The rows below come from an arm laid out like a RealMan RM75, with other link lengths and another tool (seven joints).
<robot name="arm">
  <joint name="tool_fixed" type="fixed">
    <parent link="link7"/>
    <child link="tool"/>
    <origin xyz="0.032 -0.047 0.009" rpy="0.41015 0 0.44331"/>
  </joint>
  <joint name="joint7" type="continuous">
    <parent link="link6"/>
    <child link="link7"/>
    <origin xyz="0 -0.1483 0" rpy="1.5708 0 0"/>
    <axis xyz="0 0 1"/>
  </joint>
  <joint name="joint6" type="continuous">
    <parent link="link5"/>
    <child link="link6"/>
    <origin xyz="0 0 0" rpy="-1.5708 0 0"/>
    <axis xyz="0 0 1"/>
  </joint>
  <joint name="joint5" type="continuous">
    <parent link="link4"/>
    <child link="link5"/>
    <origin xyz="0 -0.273 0" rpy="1.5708 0 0"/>
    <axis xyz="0 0 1"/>
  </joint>
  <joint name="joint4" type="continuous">
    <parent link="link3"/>
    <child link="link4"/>
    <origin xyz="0 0 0" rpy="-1.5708 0 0"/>
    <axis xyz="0 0 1"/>
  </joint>
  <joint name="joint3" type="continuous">
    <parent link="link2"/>
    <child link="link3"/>
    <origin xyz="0 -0.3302 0" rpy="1.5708 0 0"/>
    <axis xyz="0 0 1"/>
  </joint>
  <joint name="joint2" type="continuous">
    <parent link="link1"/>
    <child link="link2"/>
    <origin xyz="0 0 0" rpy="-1.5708 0 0"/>
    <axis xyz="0 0 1"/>
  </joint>
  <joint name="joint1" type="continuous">
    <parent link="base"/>
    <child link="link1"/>
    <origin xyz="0 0 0.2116" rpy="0 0 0"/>
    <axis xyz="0 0 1"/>
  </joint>
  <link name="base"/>
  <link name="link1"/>
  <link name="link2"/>
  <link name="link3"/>
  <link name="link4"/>
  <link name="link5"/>
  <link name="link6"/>
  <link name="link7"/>
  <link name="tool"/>
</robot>
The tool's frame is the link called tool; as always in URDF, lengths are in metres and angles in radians. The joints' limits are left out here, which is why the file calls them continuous.
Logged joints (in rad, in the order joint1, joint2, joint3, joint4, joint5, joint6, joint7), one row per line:
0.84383, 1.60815, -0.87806, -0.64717, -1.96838, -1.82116, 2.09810
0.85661, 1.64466, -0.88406, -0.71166, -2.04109, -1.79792, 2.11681
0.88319, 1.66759, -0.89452, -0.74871, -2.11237, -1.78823, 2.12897
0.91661, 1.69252, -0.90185, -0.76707, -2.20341, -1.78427, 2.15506
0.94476, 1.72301, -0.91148, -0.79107, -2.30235, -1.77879, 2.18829
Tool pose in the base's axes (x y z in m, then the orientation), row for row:
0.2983, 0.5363, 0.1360, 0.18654, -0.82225, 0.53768, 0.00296
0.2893, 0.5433, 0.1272, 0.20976, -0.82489, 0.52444, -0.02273
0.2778, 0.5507, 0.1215, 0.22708, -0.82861, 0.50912, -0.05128
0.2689, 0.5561, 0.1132, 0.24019, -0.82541, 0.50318, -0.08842
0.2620, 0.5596, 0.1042, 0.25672, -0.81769, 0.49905, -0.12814
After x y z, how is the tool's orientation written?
As a quaternion, w x y z.
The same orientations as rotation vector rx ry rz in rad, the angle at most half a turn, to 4 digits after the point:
-2.3152, 1.5140, 0.0083
-2.2939, 1.4584, -0.0632
-2.2832, 1.4028, -0.1413
-2.2588, 1.3770, -0.2420
-2.2186, 1.3541, -0.3477

